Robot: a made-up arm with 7 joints.
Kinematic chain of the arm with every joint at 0, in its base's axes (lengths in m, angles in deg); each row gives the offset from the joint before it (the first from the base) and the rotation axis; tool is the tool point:
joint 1: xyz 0 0 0.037 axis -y
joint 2: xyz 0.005 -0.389 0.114 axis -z
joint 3: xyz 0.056 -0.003 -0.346 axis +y
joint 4: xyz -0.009 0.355 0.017 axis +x
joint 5: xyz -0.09 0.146 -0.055 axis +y
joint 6: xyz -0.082 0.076 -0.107 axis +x
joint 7: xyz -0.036 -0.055 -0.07 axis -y
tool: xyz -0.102 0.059 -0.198
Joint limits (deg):
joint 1: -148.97..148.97
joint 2: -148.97..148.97
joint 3: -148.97..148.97
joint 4: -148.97..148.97
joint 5: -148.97..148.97
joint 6: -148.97..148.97
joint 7: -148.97..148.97
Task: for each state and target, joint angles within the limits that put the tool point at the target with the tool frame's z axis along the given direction. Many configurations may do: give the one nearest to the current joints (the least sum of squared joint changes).
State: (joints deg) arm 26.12 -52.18 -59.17 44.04 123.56 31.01 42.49
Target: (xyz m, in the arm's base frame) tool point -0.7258 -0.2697 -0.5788 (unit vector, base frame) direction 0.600 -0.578 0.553
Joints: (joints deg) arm 3.00 -62.30 -79.39 30.65 88.13 48.12 42.31
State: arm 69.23 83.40 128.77 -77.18 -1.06 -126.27 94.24
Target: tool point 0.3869 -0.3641 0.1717 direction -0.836 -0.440 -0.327
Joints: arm 48.03 94.92 124.78 -78.56 -53.15 -101.99 109.98
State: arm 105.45 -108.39 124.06 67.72 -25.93 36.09 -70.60
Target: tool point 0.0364 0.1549 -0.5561 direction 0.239 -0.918 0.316
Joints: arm 85.02 -98.48 123.70 98.07 3.03 63.13 -43.66
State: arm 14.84 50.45 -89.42 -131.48 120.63 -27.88 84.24
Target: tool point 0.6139 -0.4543 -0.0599 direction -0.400 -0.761 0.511
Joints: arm 45.00 91.48 -85.16 -148.97 131.02 -69.30 72.74
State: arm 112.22 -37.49 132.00 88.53 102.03 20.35 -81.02
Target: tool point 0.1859 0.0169 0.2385 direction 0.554 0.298 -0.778
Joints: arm 119.80 -61.93 138.91 87.16 78.69 18.27 -89.72
